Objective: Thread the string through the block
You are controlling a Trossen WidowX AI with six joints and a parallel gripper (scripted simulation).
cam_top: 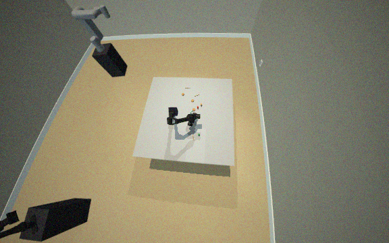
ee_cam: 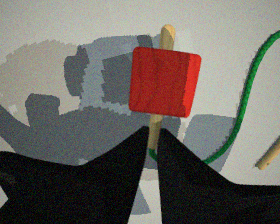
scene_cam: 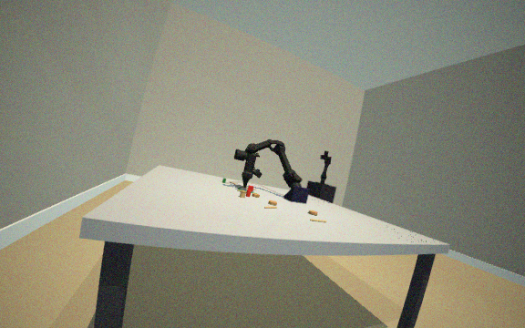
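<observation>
My gripper tip is 30 mm past the red block and 20 mm to the right of it. Also, from my gripper tip: round wooden button 20 mm ahead, 190 mm to the left, 10 mm below; then green object 70 mm ahead, 190 mm to the right.
</observation>
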